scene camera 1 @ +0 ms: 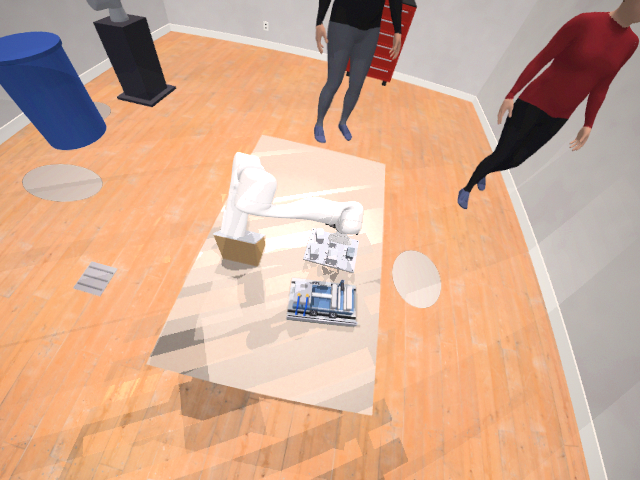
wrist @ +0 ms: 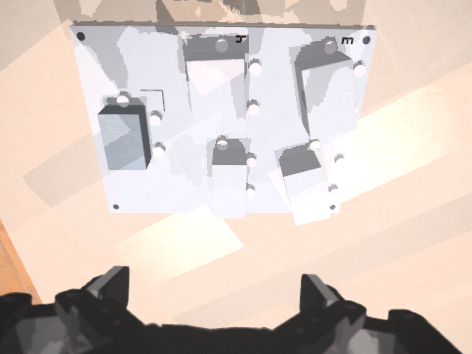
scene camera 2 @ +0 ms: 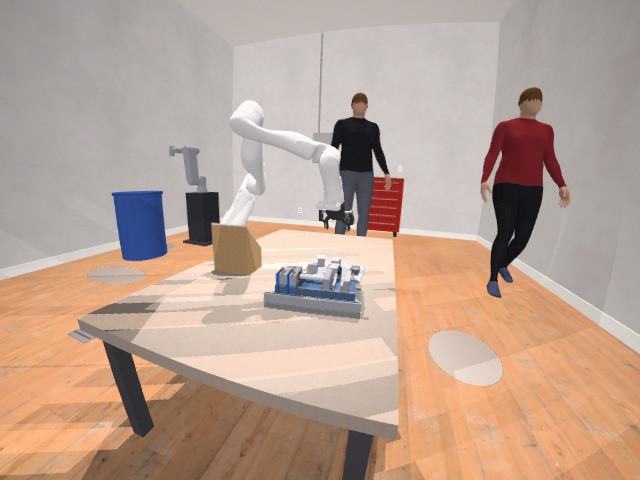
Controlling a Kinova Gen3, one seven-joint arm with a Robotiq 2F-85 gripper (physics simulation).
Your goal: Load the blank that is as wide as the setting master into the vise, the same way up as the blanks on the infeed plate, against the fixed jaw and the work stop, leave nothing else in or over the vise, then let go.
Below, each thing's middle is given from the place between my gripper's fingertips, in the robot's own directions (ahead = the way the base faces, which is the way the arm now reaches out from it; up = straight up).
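White infeed plate (scene camera 1: pixel 344 264), 1 cm to the right of my hand, 18 cm below. Setting master (wrist: pixel 124 130), 9 cm ahead of my hand, 17 cm below.
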